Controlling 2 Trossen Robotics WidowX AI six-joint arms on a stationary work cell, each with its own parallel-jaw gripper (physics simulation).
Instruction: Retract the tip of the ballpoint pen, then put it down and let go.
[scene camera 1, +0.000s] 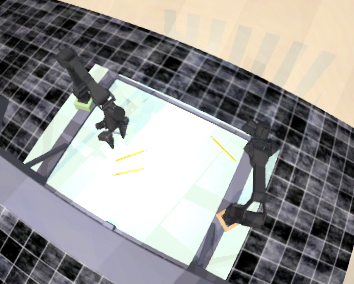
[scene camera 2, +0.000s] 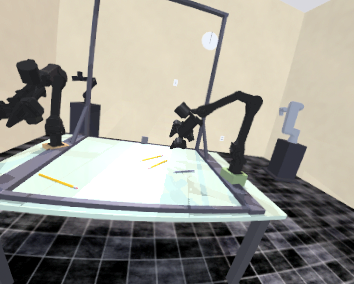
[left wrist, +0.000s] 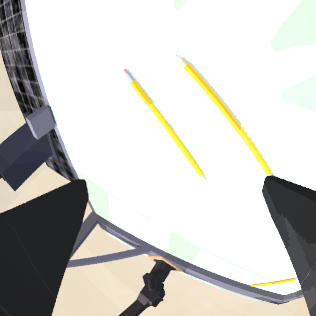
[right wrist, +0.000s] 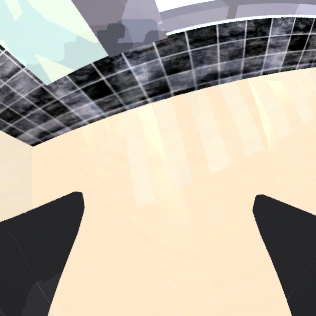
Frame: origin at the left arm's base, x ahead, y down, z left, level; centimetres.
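Seen in the pictures: left gripper, fingertip midpoint: (scene camera 1: 118, 143) (scene camera 2: 170, 142) (left wrist: 178, 187); right gripper, fingertip midpoint: (right wrist: 171, 203); left arm's base, link origin: (scene camera 1: 84, 98) (scene camera 2: 234, 171); right arm's base, link origin: (scene camera 1: 229, 218) (scene camera 2: 56, 144) (left wrist: 164, 263).
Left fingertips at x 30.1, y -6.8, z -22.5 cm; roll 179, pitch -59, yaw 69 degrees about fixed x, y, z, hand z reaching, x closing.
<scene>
Offsets run from my left fingertips to a thing's middle.
The grey ballpoint pen @[dz +10.0, dx -7.1, dy +12.8 cm] (scene camera 2: 184, 171) lies flat on the table near the green arm base. In scene camera 1 the pen (scene camera 1: 118, 133) is mostly hidden by the left gripper; it does not show in the left wrist view. Whether its tip is out is too small to tell. My left gripper (scene camera 1: 118, 140) (scene camera 2: 174, 141) (left wrist: 178, 187) is open and empty, above the table. My right gripper (scene camera 2: 6, 114) (right wrist: 171, 203) is open and empty, raised off the table, away from the pen.
Two yellow pencils @[dz -0.1, dx +4.3, dy +12.9 cm] (scene camera 1: 130, 155) @[dz -8.2, dx +6.6, dy +12.9 cm] (scene camera 1: 129, 171) (left wrist: 167, 128) (left wrist: 227, 117) lie side by side near the pen. A third pencil @[dz +16.9, dx +49.8, dy +12.9 cm] (scene camera 1: 223, 149) (scene camera 2: 57, 181) lies toward the right arm's side. A dark frame rail (scene camera 2: 125, 206) borders the table, with upright posts (scene camera 2: 93, 55) behind.
</scene>
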